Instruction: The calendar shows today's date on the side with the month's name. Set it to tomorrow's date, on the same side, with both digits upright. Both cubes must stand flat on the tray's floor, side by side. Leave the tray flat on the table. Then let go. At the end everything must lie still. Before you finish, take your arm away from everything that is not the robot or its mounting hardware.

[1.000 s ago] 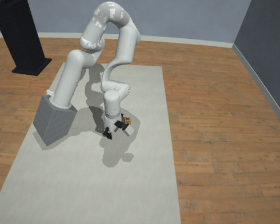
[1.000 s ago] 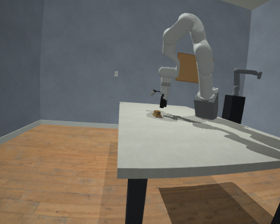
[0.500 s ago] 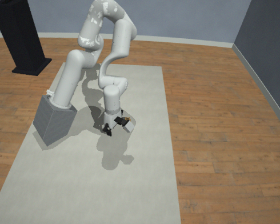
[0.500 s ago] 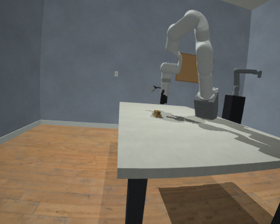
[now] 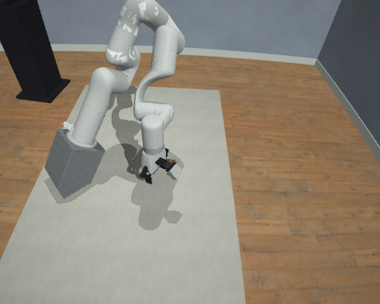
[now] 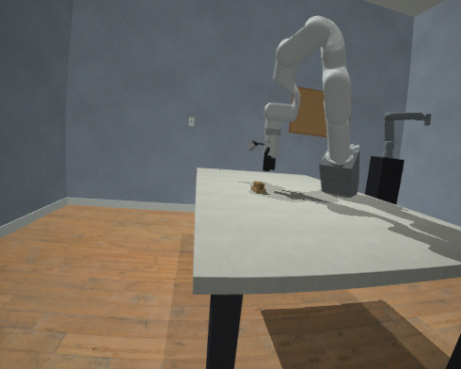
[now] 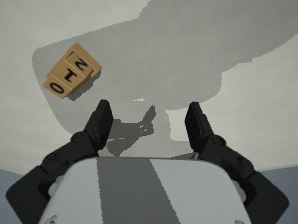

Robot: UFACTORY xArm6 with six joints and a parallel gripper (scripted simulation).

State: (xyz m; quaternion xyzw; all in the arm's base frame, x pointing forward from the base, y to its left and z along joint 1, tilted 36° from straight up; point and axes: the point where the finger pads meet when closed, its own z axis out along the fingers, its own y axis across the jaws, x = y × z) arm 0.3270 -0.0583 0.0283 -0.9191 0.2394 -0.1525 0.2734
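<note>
The wooden digit cube is 50 mm ahead of my hand, 90 mm to the left of it and 70 mm below it. Also, from my hand: wooden calendar tray: 50 mm ahead, 110 mm to the left, 90 mm below.
</note>
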